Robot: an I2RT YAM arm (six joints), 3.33 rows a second.
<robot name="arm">
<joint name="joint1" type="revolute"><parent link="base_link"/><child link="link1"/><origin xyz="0 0 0.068" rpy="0 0 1.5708"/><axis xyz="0 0 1"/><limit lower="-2.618" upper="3.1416"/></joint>
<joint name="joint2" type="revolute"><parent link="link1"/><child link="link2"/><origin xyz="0.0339 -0.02 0.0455" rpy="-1.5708 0 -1.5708"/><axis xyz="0 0 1"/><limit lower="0" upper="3.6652"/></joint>
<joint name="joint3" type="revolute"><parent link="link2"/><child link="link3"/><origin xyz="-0.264 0 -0.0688" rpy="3.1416 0 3.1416"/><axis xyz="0 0 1"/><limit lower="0" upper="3.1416"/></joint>
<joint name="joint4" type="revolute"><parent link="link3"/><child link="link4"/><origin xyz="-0.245 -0.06 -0.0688" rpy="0 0 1.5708"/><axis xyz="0 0 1"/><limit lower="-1.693" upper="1.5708"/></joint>
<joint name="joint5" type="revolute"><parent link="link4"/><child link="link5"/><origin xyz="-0.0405 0.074 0.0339" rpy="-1.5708 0 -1.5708"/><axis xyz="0 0 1"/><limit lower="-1.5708" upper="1.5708"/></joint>
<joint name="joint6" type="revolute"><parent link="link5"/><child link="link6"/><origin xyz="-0.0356 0 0.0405" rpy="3.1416 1.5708 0"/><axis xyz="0 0 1"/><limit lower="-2.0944" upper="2.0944"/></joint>
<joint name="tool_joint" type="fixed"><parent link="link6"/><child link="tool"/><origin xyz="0 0 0" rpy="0 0 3.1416"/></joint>
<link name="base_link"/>
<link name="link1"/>
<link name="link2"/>
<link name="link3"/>
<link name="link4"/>
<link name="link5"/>
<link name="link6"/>
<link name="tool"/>
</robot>
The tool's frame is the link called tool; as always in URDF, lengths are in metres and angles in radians.
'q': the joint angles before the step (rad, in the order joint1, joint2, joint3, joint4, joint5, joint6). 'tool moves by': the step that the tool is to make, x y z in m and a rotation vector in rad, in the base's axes. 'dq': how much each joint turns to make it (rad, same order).
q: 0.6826 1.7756 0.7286 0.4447 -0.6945 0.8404
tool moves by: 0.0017 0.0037 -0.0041 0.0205 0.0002 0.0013
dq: 0.0049 0.0289 0.0017 0.0528 -0.0059 0.0200
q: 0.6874 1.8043 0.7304 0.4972 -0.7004 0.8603
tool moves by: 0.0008 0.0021 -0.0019 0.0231 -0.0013 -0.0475
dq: 0.0063 0.0162 -0.0126 0.0792 0.0370 0.0550
